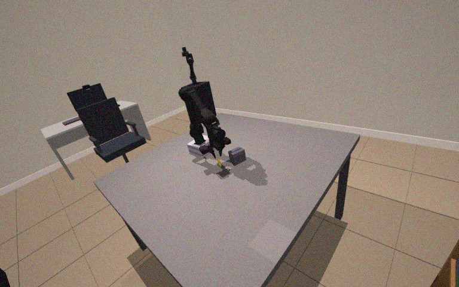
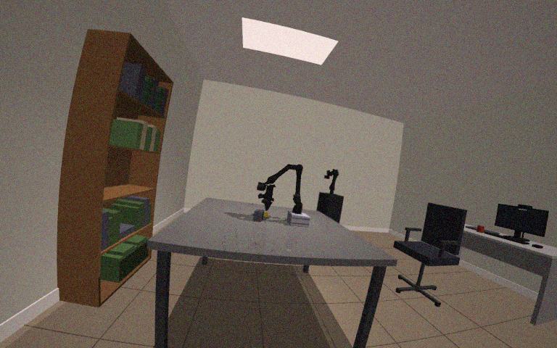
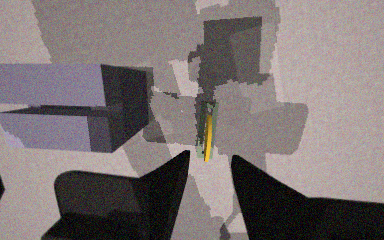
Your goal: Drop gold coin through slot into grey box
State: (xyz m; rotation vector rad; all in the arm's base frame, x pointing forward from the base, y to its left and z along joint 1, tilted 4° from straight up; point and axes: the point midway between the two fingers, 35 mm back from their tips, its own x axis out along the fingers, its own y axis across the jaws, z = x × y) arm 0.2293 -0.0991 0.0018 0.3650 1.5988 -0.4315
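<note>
Right now my gripper tip is 4 cm above the gold coin.
</note>
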